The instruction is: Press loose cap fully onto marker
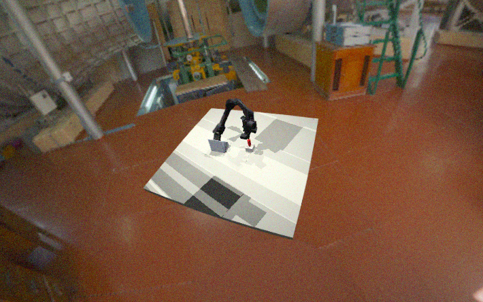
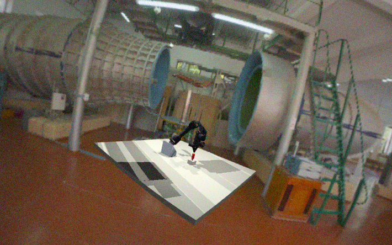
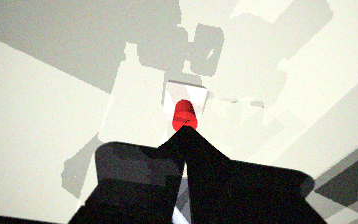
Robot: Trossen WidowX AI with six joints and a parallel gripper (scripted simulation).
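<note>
My gripper tip is 40 mm above the red cap. Also, from my gripper tip: white block: 100 mm below.
</note>
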